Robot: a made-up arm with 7 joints.
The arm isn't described. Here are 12 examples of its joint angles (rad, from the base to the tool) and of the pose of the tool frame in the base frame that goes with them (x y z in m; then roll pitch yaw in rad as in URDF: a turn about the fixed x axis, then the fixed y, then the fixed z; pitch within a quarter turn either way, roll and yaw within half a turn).
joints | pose
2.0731 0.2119 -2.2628 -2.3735 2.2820 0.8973 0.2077 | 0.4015 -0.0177 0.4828 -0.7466 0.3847 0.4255
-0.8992 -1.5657 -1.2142 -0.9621 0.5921 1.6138 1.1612 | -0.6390 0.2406 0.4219 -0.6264 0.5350 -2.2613
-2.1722 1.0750 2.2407 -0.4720 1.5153 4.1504 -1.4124 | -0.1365 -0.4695 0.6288 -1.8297 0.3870 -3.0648
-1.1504 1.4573 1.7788 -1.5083 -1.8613 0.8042 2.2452 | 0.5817 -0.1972 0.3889 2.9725 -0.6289 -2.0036
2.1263 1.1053 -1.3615 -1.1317 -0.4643 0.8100 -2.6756 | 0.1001 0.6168 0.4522 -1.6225 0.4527 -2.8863
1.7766 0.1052 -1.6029 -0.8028 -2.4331 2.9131 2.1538 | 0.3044 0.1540 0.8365 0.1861 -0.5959 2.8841
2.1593 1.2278 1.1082 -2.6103 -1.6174 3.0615 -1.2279 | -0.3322 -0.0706 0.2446 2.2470 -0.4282 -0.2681
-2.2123 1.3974 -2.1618 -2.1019 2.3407 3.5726 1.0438 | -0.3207 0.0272 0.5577 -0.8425 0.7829 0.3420
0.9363 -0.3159 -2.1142 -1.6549 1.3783 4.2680 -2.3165 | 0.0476 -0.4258 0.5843 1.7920 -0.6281 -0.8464
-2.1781 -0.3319 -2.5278 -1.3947 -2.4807 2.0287 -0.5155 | 0.0481 0.5545 0.5785 0.7055 0.7708 1.5194
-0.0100 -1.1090 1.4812 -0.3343 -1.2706 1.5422 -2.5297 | -0.6052 0.1813 0.6117 -0.0007 0.6132 0.3130
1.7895 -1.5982 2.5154 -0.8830 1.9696 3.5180 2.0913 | -0.1021 -0.5592 0.0651 -2.8382 1.0557 1.1221
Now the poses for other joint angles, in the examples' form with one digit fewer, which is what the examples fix.
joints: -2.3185 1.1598 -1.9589 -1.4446 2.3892 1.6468 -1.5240
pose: -0.536 0.053 0.627 2.229 -1.074 -1.601
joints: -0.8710 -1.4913 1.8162 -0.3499 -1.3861 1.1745 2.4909
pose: -0.296 0.638 0.323 -0.579 0.012 -1.956
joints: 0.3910 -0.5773 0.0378 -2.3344 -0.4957 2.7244 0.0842
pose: 0.216 0.137 0.684 2.453 -0.839 1.018
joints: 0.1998 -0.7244 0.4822 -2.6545 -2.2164 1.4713 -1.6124
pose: 0.165 0.192 0.527 -0.389 0.519 -1.429
